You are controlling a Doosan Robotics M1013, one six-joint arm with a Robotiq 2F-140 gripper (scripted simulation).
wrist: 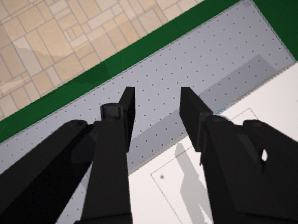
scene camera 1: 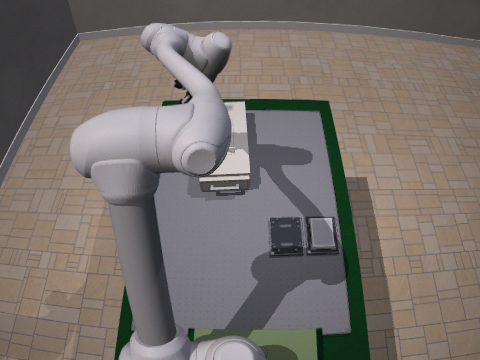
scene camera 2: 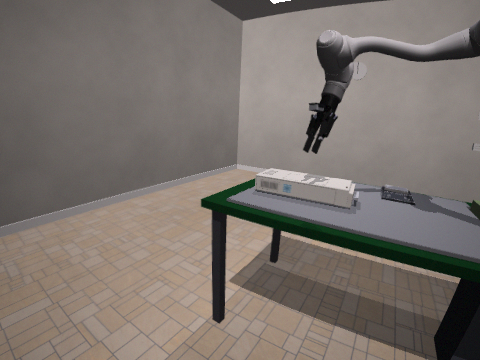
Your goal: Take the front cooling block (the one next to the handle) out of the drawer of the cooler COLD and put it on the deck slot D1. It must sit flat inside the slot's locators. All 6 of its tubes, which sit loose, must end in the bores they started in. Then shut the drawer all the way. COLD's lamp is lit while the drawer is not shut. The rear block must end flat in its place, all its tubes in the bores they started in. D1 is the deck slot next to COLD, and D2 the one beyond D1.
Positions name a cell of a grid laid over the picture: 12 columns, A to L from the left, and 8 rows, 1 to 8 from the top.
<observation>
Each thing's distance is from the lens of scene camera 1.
cooler COLD (scene camera 1: F4): 154 cm
deck slot D1 (scene camera 1: H6): 144 cm
</observation>
